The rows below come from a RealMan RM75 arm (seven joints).
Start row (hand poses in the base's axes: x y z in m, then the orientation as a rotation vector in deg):
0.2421 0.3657 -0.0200 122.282 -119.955 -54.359
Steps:
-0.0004 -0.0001 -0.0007 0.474 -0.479 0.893
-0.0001 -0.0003 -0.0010 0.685 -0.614 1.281
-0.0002 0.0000 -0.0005 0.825 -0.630 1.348
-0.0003 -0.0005 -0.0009 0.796 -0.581 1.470
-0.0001 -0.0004 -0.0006 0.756 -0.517 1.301
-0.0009 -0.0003 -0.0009 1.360 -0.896 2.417
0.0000 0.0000 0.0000 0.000 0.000 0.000
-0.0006 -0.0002 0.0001 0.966 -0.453 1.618
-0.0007 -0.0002 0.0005 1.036 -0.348 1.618
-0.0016 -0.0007 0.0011 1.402 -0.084 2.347
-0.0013 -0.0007 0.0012 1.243 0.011 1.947
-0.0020 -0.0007 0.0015 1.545 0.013 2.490
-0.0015 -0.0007 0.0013 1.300 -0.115 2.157
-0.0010 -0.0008 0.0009 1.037 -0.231 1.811
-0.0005 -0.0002 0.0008 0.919 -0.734 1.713
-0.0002 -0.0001 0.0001 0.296 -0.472 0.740
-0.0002 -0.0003 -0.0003 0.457 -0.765 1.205
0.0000 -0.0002 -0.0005 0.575 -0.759 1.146
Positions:
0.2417 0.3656 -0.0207 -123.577 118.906 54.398
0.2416 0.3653 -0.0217 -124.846 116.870 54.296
0.2414 0.3653 -0.0222 -126.097 114.628 54.283
0.2411 0.3648 -0.0231 -127.473 112.310 54.311
0.2410 0.3644 -0.0237 -128.633 110.199 54.361
0.2401 0.3641 -0.0246 -130.732 106.316 54.477
0.2401 0.3641 -0.0246 -130.732 106.316 54.477
0.2395 0.3639 -0.0245 -132.043 103.704 54.767
0.2388 0.3637 -0.0240 -133.264 101.053 55.227
0.2372 0.3630 -0.0229 -134.993 97.420 56.359
0.2359 0.3623 -0.0217 -136.308 94.332 57.428
0.2339 0.3616 -0.0202 -137.934 90.384 58.730
0.2324 0.3609 -0.0189 -139.308 86.926 59.631
0.2314 0.3601 -0.0180 -140.464 84.010 60.151
0.2309 0.3599 -0.0172 -141.636 81.143 59.884
0.2307 0.3598 -0.0171 -142.223 79.946 59.504
0.2305 0.3595 -0.0174 -143.174 78.013 58.872
0.2305 0.3593 -0.0179 -143.958 76.042 58.280

